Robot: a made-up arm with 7 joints. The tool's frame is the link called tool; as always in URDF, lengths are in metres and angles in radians. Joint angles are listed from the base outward.
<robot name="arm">
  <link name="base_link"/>
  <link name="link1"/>
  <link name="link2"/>
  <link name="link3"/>
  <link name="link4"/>
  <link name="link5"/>
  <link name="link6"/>
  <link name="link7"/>
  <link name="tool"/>
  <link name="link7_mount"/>
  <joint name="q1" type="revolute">
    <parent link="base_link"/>
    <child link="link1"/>
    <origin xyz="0 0 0.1" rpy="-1.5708 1.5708 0"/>
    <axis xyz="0 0 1"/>
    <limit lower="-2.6" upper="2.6"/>
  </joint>
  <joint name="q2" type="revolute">
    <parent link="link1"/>
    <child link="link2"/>
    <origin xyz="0.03 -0.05 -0.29" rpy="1.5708 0 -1.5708"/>
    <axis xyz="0 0 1"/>
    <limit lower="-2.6" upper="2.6"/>
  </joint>
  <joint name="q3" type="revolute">
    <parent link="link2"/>
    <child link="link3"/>
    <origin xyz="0.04 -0.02 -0.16" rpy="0 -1.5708 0"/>
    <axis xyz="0 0 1"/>
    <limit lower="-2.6" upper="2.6"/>
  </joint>
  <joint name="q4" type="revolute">
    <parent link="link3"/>
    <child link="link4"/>
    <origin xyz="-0.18 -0.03 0.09" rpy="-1.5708 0 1.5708"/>
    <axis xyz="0 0 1"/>
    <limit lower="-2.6" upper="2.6"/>
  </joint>
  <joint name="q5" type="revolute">
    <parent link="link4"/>
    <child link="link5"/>
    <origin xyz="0 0.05 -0.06" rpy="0 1.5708 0"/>
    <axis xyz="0 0 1"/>
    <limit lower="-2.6" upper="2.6"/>
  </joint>
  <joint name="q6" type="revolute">
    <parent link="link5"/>
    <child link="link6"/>
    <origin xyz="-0.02 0.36 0.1" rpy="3.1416 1.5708 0"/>
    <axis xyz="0 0 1"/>
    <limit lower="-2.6" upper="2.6"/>
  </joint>
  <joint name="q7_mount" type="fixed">
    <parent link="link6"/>
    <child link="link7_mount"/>
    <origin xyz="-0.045 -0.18 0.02"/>
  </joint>
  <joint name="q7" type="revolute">
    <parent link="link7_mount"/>
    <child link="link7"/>
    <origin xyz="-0.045 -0.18 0.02" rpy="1.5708 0 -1.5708"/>
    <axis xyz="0 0 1"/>
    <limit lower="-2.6" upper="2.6"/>
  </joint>
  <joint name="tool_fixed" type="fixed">
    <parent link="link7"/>
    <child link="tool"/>
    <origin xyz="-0.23 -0.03 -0.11" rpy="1.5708 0 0"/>
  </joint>
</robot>
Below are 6 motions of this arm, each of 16 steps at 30 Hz.
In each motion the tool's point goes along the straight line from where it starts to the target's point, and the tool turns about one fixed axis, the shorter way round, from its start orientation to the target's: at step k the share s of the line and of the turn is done. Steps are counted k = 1, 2, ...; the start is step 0. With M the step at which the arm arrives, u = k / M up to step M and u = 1 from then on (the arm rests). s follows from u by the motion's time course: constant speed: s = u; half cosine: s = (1 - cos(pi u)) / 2; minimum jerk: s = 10 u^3 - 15 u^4 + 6 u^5.
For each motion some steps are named. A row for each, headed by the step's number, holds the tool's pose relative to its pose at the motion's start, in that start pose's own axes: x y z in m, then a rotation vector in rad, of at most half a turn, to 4 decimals.
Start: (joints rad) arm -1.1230 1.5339 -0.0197 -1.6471 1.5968 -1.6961 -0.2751
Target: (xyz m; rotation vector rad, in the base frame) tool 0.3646 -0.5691 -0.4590 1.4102 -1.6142 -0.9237
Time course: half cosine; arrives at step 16
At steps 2, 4, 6, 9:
2: 0.0048 0.0041 0.0182 -0.0262 0.0108 0.0033
4: 0.0185 0.0157 0.0702 -0.1009 0.0417 0.0125
6: 0.0390 0.0331 0.1479 -0.2126 0.0878 0.0264
9: 0.0756 0.0641 0.2864 -0.4115 0.1700 0.0510

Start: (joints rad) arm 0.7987 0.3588 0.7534 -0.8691 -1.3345 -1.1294 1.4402
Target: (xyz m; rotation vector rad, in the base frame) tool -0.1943 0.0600 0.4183 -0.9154 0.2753 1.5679
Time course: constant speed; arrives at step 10
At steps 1, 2, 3, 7, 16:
1: -0.0023 -0.0141 -0.0066 0.0356 0.0093 -0.0317
2: -0.0046 -0.0282 -0.0132 0.0712 0.0187 -0.0635
3: -0.0069 -0.0423 -0.0198 0.1068 0.0280 -0.0952
7: -0.0161 -0.0988 -0.0461 0.2491 0.0653 -0.2221
16: -0.0230 -0.1411 -0.0659 0.3559 0.0933 -0.3173

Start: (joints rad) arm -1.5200 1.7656 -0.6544 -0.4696 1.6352 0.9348 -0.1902
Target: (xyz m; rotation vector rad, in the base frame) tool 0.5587 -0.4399 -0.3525 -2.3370 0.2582 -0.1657
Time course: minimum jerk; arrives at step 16
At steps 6, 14, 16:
6: -0.0224 0.0495 0.0441 -0.0517 0.1717 0.1267
14: -0.0802 0.1771 0.1575 -0.1848 0.6140 0.4530
16: -0.0815 0.1800 0.1601 -0.1878 0.6241 0.4604

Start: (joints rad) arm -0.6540 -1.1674 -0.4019 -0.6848 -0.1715 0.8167 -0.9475
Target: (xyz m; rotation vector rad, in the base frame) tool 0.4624 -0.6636 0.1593 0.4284 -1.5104 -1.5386
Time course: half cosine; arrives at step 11
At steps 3, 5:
3: 0.0296 -0.0154 0.0026 -0.0061 0.0369 -0.0091
5: 0.0736 -0.0382 0.0064 -0.0151 0.0918 -0.0226

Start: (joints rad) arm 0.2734 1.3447 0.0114 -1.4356 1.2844 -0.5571 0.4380
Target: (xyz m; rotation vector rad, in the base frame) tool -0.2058 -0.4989 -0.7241 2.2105 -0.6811 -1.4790
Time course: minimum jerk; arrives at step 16
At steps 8, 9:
8: 0.0504 -0.0022 -0.1154 0.0765 0.2774 0.0307
9: 0.0620 -0.0027 -0.1421 0.0942 0.3417 0.0378

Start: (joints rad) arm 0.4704 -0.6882 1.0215 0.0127 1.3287 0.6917 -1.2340
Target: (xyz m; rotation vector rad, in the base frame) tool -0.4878 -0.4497 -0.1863 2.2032 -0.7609 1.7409
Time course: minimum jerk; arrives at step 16
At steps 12, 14, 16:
12: -0.0788 -0.0391 0.2896 -0.5849 1.0177 -0.8062
14: -0.0864 -0.0429 0.3178 -0.6419 1.1170 -0.8849
16: -0.0879 -0.0436 0.3230 -0.6524 1.1352 -0.8993

